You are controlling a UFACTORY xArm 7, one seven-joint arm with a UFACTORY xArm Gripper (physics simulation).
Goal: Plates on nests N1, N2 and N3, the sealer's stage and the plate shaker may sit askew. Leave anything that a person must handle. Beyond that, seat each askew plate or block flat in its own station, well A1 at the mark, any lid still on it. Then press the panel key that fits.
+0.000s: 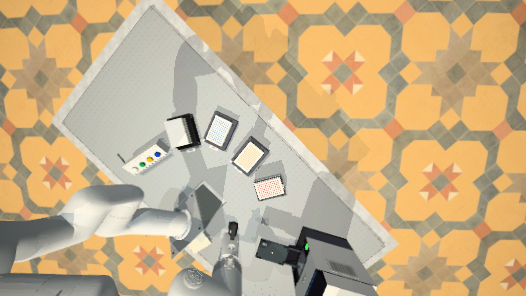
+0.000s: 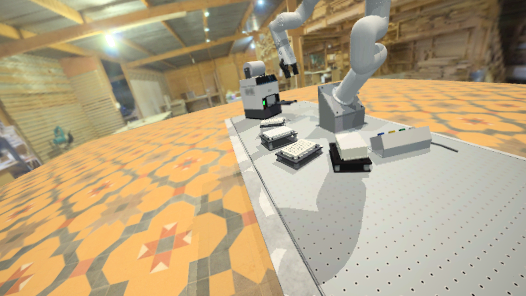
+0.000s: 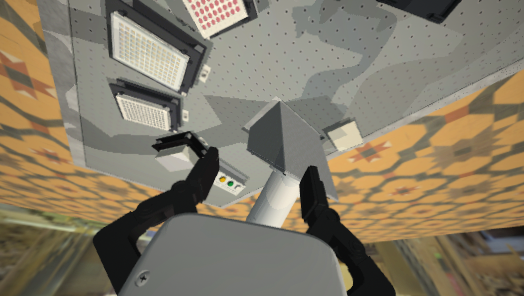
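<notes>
My gripper [image 1: 233,229] [image 2: 291,74] [image 3: 261,166] is open and empty, high above the table between the arm's base and the sealer's stage. A red-well plate [image 1: 269,188] [image 2: 272,122] [image 3: 217,12] lies nearest the sealer. A yellow-well plate [image 1: 250,156] [image 2: 278,133] [image 3: 150,52] and a blue-well plate [image 1: 220,130] [image 2: 300,149] [image 3: 144,112] lie on dark nests; slight tilts are hard to tell. A white block [image 1: 177,132] [image 2: 351,146] [image 3: 177,159] looks tilted on the black shaker [image 1: 192,131] [image 2: 351,166]. The sealer's dark stage [image 1: 270,250] holds no plate.
The sealer [image 1: 335,260] [image 2: 260,97] shows a green light. The key panel [image 1: 146,159] [image 2: 405,142] [image 3: 230,182] has white, green, yellow and blue keys. The arm's grey base [image 2: 341,117] [image 3: 300,137] stands near one table edge, with a cream block [image 1: 198,243] [image 3: 346,136] beside it.
</notes>
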